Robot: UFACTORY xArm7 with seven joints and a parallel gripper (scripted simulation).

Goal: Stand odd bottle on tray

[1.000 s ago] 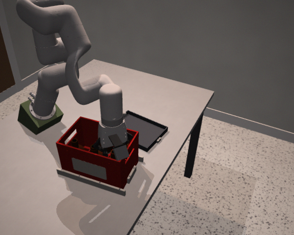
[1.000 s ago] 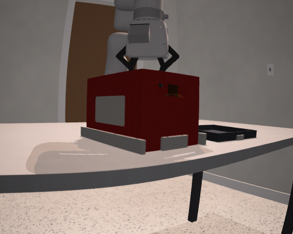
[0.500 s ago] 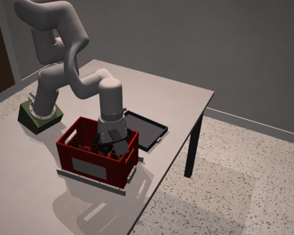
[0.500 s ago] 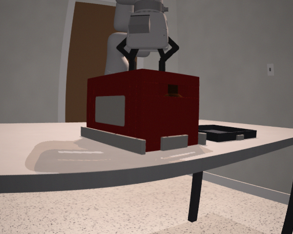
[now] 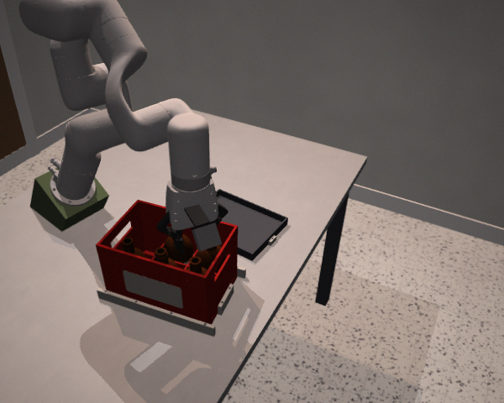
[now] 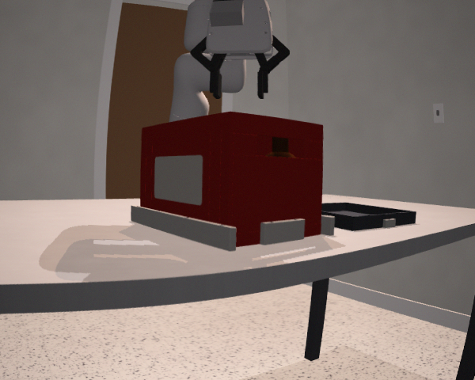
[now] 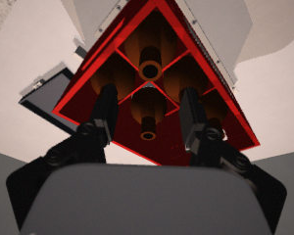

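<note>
Now: the red crate 9 cm behind my hand, 4 cm to the left of it and 14 cm below it. Also, from my hand: black tray 4 cm behind, 32 cm to the left, 21 cm below.
</note>
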